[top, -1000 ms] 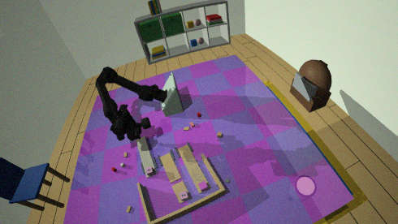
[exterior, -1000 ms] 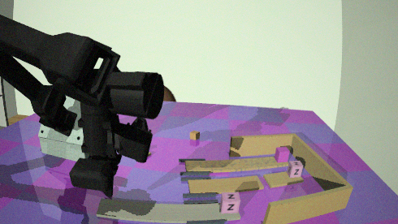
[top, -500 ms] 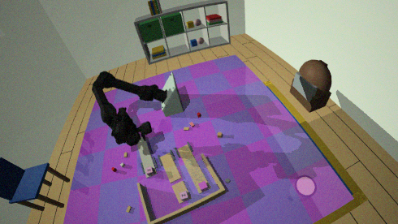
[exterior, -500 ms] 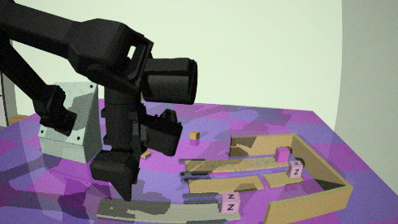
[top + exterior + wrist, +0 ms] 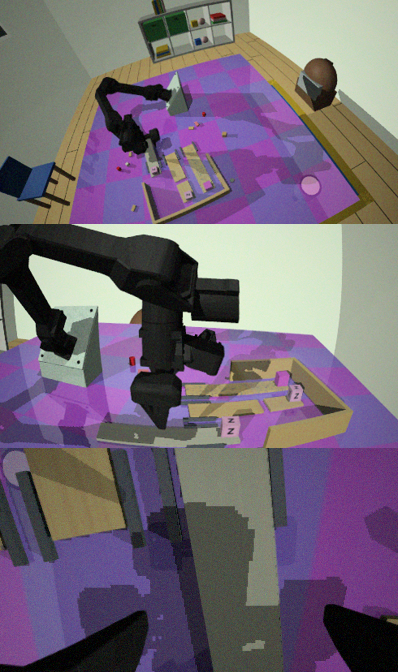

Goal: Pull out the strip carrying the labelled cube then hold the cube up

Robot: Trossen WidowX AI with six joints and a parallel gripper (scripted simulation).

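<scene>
Right now my gripper tip is 10 mm to the left of the strip and 50 mm above it.
</scene>
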